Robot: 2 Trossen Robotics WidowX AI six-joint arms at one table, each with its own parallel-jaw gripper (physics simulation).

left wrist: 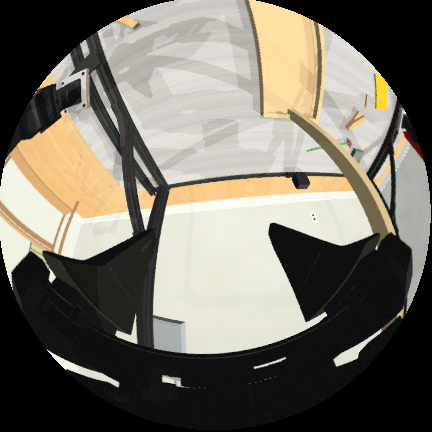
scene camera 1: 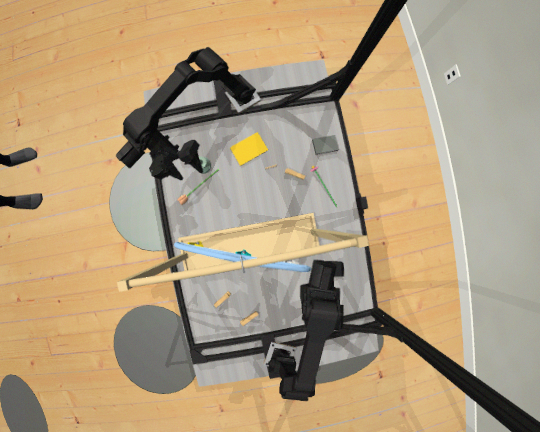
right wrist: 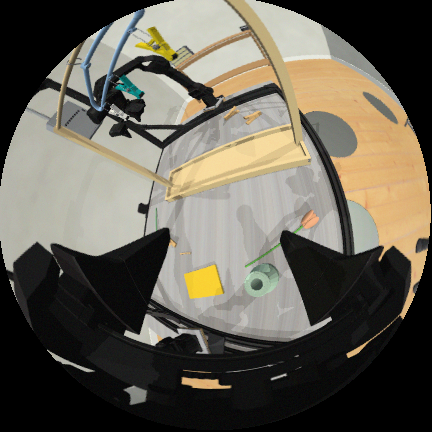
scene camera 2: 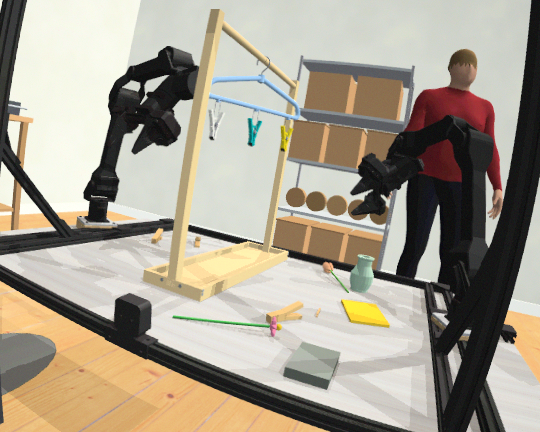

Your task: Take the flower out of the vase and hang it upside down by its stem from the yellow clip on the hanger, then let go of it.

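Pixels of known places: left gripper, fingertip midpoint: (left wrist: pixel 212 231) (scene camera 1: pixel 342 290) (right wrist: pixel 134 128) (scene camera 2: pixel 119 149); right gripper, fingertip midpoint: (scene camera 1: pixel 192 175) (right wrist: pixel 227 235) (scene camera 2: pixel 351 204); left arm's base at its link origin: (scene camera 1: pixel 280 357) (right wrist: pixel 212 102) (scene camera 2: pixel 96 220); right arm's base at its link origin: (scene camera 1: pixel 242 95) (right wrist: pixel 191 342).
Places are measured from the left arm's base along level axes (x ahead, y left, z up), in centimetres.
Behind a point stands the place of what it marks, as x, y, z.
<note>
An orange tulip (scene camera 1: pixel 183 199) {47.7, 50.8, -0.5} (scene camera 2: pixel 328 267) {48.7, 50.0, -1.3} (right wrist: pixel 310 219) {47.8, 51.6, -0.4} with a green stem lies on the table beside the upright green vase (scene camera 1: pixel 204 165) {61.0, 45.5, 5.6} (scene camera 2: pixel 362 274) {63.1, 45.1, 1.5} (right wrist: pixel 270 275) {60.0, 48.6, 2.9}. The yellow clip (scene camera 1: pixel 196 244) {37.8, 35.5, 33.3} (scene camera 2: pixel 285 138) {38.3, 34.9, 31.7} (right wrist: pixel 157 44) {38.1, 36.0, 31.7} hangs empty from the blue hanger (scene camera 1: pixel 295 267) {40.1, 11.5, 41.5} (scene camera 2: pixel 235 102) {39.8, 16.0, 36.7} (right wrist: pixel 87 65). My right gripper (scene camera 1: pixel 191 174) {55.3, 45.5, 17.7} (scene camera 2: pixel 353 204) {55.3, 45.5, 17.7} (right wrist: pixel 227 235) {55.3, 45.5, 17.7} is open and empty, raised above the vase and tulip. My left gripper (scene camera 2: pixel 152 147) (left wrist: pixel 212 231) {34.8, -7.3, 22.0} is open and empty, on the far side of the rack from the vase; its fingers are hidden in scene camera 1.
The wooden rack (scene camera 1: pixel 150 281) {30.2, 39.6, 50.0} (scene camera 2: pixel 187 150) {49.7, 0.4, 23.8} carries the hanger, with teal (scene camera 2: pixel 254 131) {39.4, 23.3, 31.3} and white (scene camera 2: pixel 215 124) {40.5, 11.3, 30.7} clips. A pink flower (scene camera 1: pixel 314 169) {71.7, 7.6, -0.3} (scene camera 2: pixel 273 326) {73.0, 6.6, -1.1} (left wrist: pixel 349 143) {71.5, 7.4, -1.0}, yellow pad (scene camera 1: pixel 249 149) {72.5, 32.9, -2.7} (scene camera 2: pixel 365 313) {73.7, 32.4, -2.7} (right wrist: pixel 204 281) {71.6, 34.0, -2.7}, grey block (scene camera 1: pixel 325 145) {82.3, 5.8, -1.7} (scene camera 2: pixel 312 364) {83.6, 4.3, -1.7} and wooden pegs (scene camera 1: pixel 295 174) {68.0, 13.8, -1.2} lie around.
</note>
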